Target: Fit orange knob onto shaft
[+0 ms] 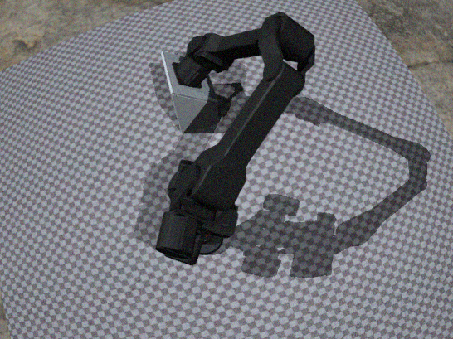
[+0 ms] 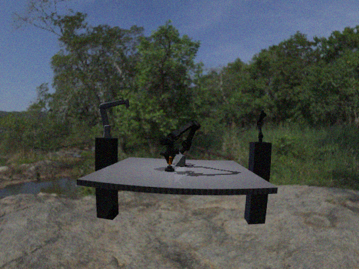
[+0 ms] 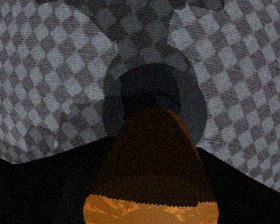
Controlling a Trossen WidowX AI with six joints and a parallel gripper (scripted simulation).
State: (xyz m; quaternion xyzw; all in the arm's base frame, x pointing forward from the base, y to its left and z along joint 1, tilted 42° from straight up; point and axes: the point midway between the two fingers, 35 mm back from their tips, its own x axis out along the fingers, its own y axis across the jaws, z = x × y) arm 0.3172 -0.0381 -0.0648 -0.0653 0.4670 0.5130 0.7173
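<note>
The orange knob is 30 mm above my gripper tip. The rest, counted from my gripper tip: round dark pedestal (40 mm below).
</note>
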